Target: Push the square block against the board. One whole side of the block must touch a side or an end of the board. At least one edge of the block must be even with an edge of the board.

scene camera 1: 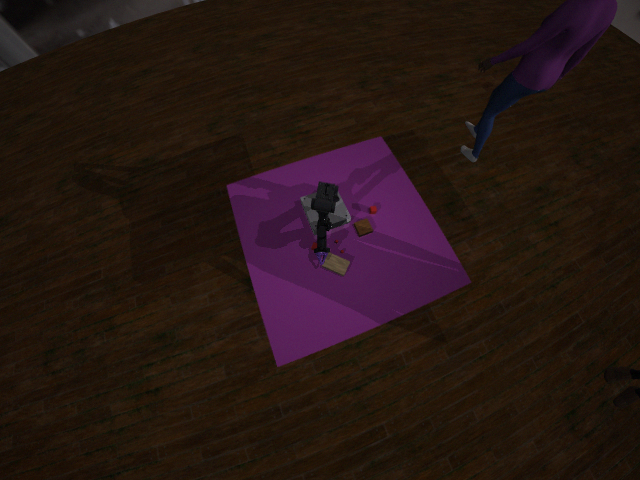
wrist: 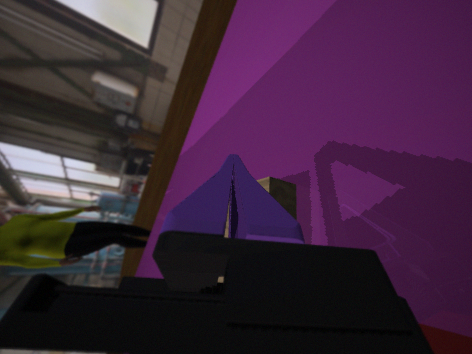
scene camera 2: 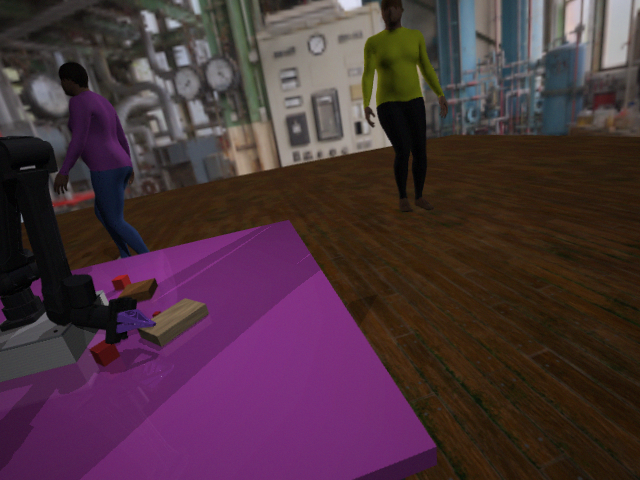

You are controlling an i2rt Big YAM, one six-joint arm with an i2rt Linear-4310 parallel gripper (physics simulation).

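Seen in the pictures: gripper, fingertip midpoint: (scene camera 1: 321, 264) (wrist: 232, 161) (scene camera 2: 154, 324); arm's base at its link origin: (scene camera 2: 28, 317).
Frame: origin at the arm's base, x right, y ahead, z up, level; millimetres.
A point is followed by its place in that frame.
The square block (scene camera 1: 363, 227) {x -111, y 271, z -46 mm} (scene camera 2: 139, 290) {x -81, y 279, z -46 mm} is brown wood and lies flat near the robot's base, apart from the board. The board (scene camera 1: 337, 264) {x 162, y 408, z -46 mm} (scene camera 2: 175, 321) {x 205, y 408, z -46 mm} (wrist: 284, 194) {x 241, y 360, z -63 mm} is a pale wooden plank lying flat farther out from the base; in the wrist view only part of it shows behind the fingers. My gripper (scene camera 1: 321, 259) {x 251, y 372, z -13 mm} (scene camera 2: 153, 324) {x 251, y 372, z -13 mm} (wrist: 232, 161) {x 251, y 372, z -13 mm} has purple fingers, shut with nothing between them. Its tips are at the board's left end in scene camera 1. Whether they touch the board I cannot tell. The block does not show in the wrist view.
A red cube (scene camera 1: 314, 246) {x 234, y 239, z -38 mm} (scene camera 2: 104, 353) {x 247, y 246, z -48 mm} (wrist: 450, 341) {x 237, y 258, z -64 mm} is beside the gripper. Another red cube (scene camera 1: 373, 209) {x -239, y 193, z -38 mm} (scene camera 2: 121, 281) {x -218, y 197, z -46 mm} is beyond the block. Small red pieces (scene camera 1: 336, 241) (scene camera 2: 156, 313) lie between block and board. The grey base (scene camera 1: 338, 213) {x -3, y 123, z -1 mm} (scene camera 2: 46, 346) {x 190, y 114, z -14 mm} stands on the purple table (scene camera 1: 289, 310) {x 547, y 515, z -77 mm} (scene camera 2: 268, 392) {x 523, y 576, z -78 mm}.
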